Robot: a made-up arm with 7 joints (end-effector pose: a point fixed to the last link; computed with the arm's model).
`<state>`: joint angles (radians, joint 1 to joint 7).
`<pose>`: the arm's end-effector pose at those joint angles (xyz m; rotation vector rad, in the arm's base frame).
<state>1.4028 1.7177 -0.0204 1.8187 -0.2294 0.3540 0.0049</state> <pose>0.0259 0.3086 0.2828 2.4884 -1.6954 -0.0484</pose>
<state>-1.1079 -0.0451 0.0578 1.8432 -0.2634 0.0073 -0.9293</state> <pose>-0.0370 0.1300 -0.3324 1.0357 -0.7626 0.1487</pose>
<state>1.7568 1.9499 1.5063 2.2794 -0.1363 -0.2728 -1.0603</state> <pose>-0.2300 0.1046 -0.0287 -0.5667 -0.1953 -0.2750</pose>
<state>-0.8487 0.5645 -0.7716 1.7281 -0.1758 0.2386 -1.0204</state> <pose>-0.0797 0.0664 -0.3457 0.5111 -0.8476 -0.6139</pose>
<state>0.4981 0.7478 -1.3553 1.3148 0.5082 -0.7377 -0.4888</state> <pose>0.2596 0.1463 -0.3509 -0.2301 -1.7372 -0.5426</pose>
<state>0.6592 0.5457 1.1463 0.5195 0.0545 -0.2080 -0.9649</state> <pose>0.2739 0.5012 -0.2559 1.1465 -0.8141 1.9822</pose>
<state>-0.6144 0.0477 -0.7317 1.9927 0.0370 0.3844 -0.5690</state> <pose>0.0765 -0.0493 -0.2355 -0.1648 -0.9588 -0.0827</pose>
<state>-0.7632 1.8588 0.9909 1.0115 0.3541 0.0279 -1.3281</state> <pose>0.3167 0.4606 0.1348 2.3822 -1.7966 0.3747</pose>
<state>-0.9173 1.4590 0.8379 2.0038 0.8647 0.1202 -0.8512</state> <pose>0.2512 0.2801 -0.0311 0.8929 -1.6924 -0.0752</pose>
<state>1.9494 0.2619 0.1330 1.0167 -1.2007 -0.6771 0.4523</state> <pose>0.2720 0.2607 0.3732 1.9495 -2.2159 -1.0193</pose>
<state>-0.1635 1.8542 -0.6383 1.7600 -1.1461 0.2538 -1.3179</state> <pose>0.2099 0.3662 -0.1430 -1.2017 1.5525 1.8589</pose>
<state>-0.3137 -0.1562 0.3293 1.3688 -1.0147 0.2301 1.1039</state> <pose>0.1561 0.1638 -0.3962 -0.3666 -0.2572 -0.7270</pose>
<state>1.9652 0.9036 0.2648 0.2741 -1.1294 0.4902 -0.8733</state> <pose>0.2646 0.5595 0.1928 2.0014 -0.7387 1.2171</pose>
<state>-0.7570 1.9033 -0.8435 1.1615 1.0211 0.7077 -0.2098</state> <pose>0.0838 0.5425 -0.1707 1.0894 0.7672 -0.5950</pose>
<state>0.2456 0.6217 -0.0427 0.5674 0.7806 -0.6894 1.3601</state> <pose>0.2531 0.4111 -0.3646 -0.5238 -1.5679 -0.6548</pose>
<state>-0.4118 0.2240 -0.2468 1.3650 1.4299 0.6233 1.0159</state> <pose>0.1233 0.1247 -0.4105 -1.8789 -0.5293 0.6369</pose>
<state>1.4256 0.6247 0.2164 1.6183 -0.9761 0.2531 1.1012</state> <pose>0.2022 0.3164 0.2584 1.3014 -1.5964 -0.5546</pose>
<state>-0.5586 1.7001 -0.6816 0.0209 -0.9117 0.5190 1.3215</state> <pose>0.0397 0.6694 0.0546 0.8349 2.1278 0.0943</pose>
